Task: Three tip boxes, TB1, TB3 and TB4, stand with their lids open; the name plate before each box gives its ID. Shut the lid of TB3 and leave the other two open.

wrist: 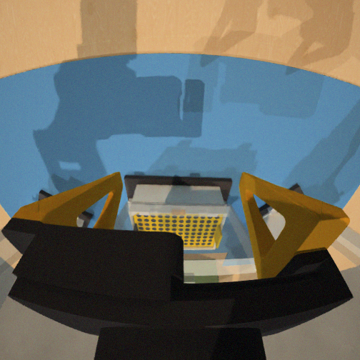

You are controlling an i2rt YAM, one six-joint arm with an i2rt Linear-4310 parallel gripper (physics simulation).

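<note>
A tip box with a yellow, hole-covered top shows between the fingers in the lower middle of the wrist view. Its pale lid stands open at the far side, with a dark strip along its upper edge. I cannot read a name plate, so I cannot tell which ID this box has. My gripper is open and empty, its two orange fingers to the left and right of the box in the view. Small parts of other items show behind the fingers, mostly hidden; whether they are the other two boxes is unclear.
A blue round-edged mat lies under the box, with shadows of the arm on it. A wooden table top lies beyond its far edge. A pale and green piece shows below the box, partly hidden by the gripper's dark body.
</note>
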